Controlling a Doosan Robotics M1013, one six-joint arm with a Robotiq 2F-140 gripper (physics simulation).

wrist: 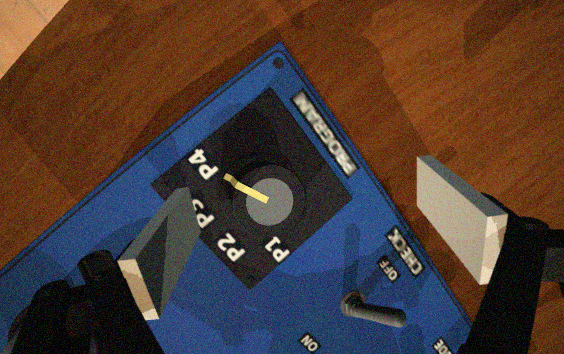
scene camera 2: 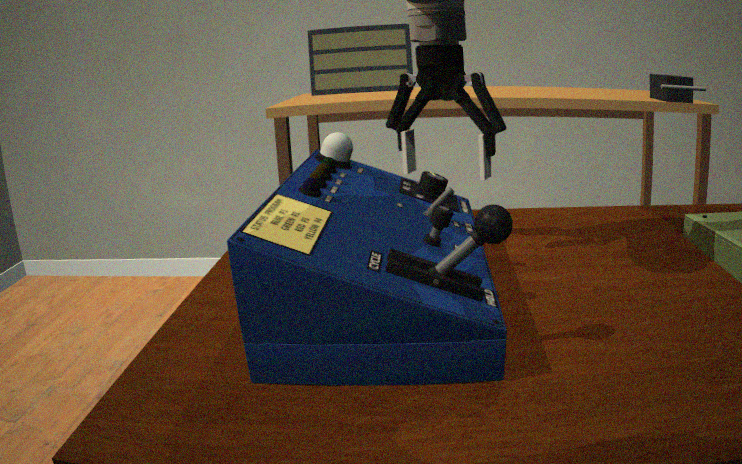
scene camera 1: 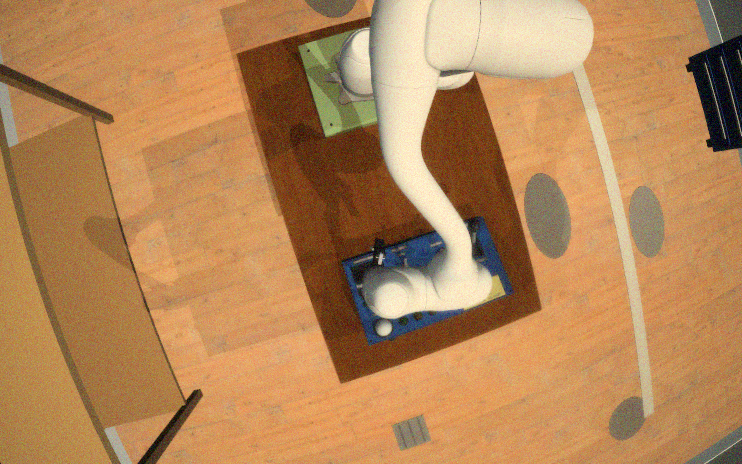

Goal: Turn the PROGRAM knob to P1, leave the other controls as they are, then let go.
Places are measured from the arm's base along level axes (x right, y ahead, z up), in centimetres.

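Where they show: gripper, fingertip midpoint: (wrist: 303,196) (scene camera 2: 447,174).
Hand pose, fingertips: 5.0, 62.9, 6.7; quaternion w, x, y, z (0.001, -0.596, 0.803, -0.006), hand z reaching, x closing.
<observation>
Each offset is from my fingertips to the top centre of the thing, as dx, dy, dz. "pt": to the spot under its first point.
The PROGRAM knob @(+0.3, +2.5, +0.4) (scene camera 2: 433,184) (wrist: 270,212) is dark and round with a grey top, on a black plate @(pt -2.3, -0.5, -4.4) (wrist: 320,195) at a corner of the blue console (scene camera 1: 497,257) (scene camera 2: 355,311) (wrist: 280,310). Its yellow pointer @(pt +1.4, +2.6, -0.1) (wrist: 252,192) points toward P4 @(pt +3.6, +5.3, -2.6) (wrist: 202,165) in the wrist view. The P1 label @(pt -4.0, +3.7, -2.6) (wrist: 277,249) is at the plate's lower side there. My gripper (scene camera 2: 447,174) (wrist: 303,196) is wide open above the knob area, its pale fingertips on either side and apart from it. Nothing is between them. The left finger partly covers P3 in the wrist view. The arm hides the knob in scene camera 1.
The CHECK toggle @(-11.3, -0.8, +0.6) (wrist: 375,311) stands near the knob. A lever with a black ball @(-33.9, -10.1, +4.4) (scene camera 2: 494,224), a white dome @(pt -1.5, +16.8, +7.3) (scene camera 1: 383,327) (scene camera 2: 336,147) and a yellow note @(pt -39.5, +11.7, +2.9) (scene camera 1: 495,290) (scene camera 2: 287,223) are on the console. A green panel (scene camera 1: 317,90) (scene camera 2: 714,240) is elsewhere on the brown table.
</observation>
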